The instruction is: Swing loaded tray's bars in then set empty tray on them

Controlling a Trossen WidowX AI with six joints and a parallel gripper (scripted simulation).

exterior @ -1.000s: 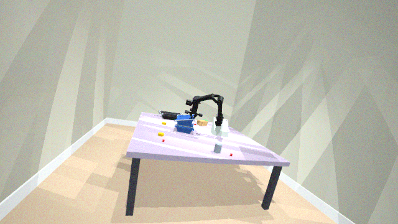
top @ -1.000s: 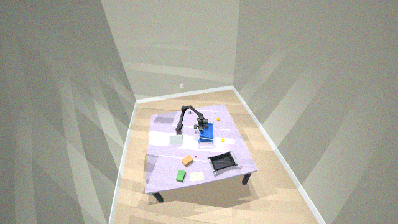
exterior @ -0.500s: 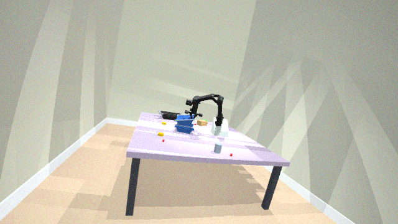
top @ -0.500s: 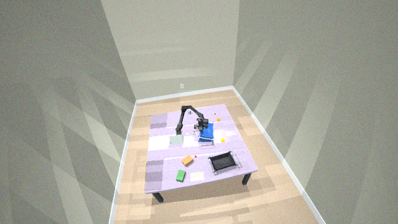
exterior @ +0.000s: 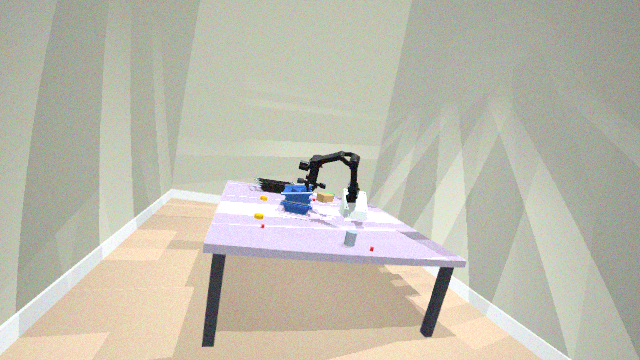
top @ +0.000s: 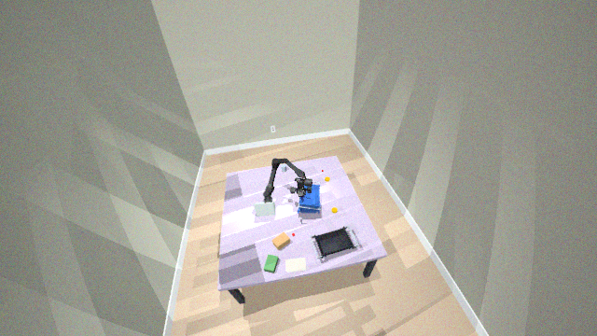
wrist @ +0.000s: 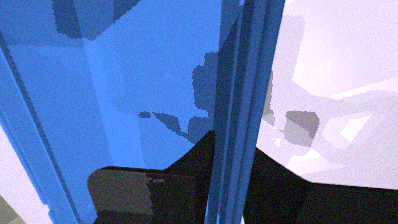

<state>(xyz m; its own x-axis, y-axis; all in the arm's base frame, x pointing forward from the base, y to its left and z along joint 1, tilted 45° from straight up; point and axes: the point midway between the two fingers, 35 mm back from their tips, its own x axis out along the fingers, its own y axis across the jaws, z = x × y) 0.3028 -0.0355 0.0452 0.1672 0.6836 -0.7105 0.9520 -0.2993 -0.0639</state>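
Now: gripper tip 7 cm short of the blue tray, 2 cm to the left of it and 2 cm below it. Also, from my gripper tip: white slab: 18 cm behind, 58 cm to the right, 10 cm below; orange block: 26 cm behind, 36 cm to the right, 7 cm below; grey cylinder: 9 cm behind, 52 cm to the left, 7 cm below.
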